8 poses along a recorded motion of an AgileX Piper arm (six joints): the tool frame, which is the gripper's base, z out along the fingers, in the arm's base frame.
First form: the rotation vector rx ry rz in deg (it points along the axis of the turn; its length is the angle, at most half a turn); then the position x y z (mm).
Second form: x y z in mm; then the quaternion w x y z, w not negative. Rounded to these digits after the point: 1 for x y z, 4 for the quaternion.
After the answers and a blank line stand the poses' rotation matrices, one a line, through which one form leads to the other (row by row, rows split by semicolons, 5 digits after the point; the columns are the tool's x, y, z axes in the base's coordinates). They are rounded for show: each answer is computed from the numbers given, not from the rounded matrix.
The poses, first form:
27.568, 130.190, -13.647, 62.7, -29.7, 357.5
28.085, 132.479, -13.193, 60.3, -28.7, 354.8
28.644, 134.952, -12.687, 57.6, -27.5, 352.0
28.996, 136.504, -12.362, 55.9, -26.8, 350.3
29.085, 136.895, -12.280, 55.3, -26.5, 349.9
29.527, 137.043, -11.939, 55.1, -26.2, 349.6
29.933, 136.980, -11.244, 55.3, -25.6, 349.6
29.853, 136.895, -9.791, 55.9, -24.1, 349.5
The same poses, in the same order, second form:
62.7, -29.7, 357.5, 0.3925, 0.1895, 0.8951, -0.0938
60.3, -28.7, 354.8, 0.3741, 0.1914, 0.9030, -0.0899
57.6, -27.5, 352.0, 0.3540, 0.1934, 0.9110, -0.0856
55.9, -26.8, 350.3, 0.3412, 0.1945, 0.9159, -0.0829
55.3, -26.5, 349.9, 0.3380, 0.1948, 0.9171, -0.0823
55.1, -26.2, 349.6, 0.3363, 0.1976, 0.9173, -0.0799
55.3, -25.6, 349.6, 0.3366, 0.2004, 0.9170, -0.0753
55.9, -24.1, 349.5, 0.3383, 0.2000, 0.9172, -0.0656

-0.61998 0.41297 0.66715; 0.26564 0.91054 -0.31677; -0.73828 -0.01916 -0.67422
-0.64683 0.41297 0.64114; 0.27842 0.91054 -0.30561; -0.70999 -0.01917 -0.70395
-0.67464 0.41297 0.61182; 0.29170 0.91055 -0.29295; -0.67806 -0.01917 -0.73475
-0.69142 0.41297 0.59278; 0.29976 0.91054 -0.28470; -0.65733 -0.01916 -0.75336
-0.69557 0.41298 0.58790; 0.30176 0.91054 -0.28260; -0.65202 -0.01917 -0.75796
-0.69566 0.41634 0.58541; 0.30884 0.90910 -0.27955; -0.64859 -0.01367 -0.76102
-0.69312 0.41818 0.58713; 0.31683 0.90836 -0.27294; -0.64746 -0.00316 -0.76209
-0.69110 0.41129 0.59432; 0.32252 0.91138 -0.25566; -0.64681 0.01499 -0.76251

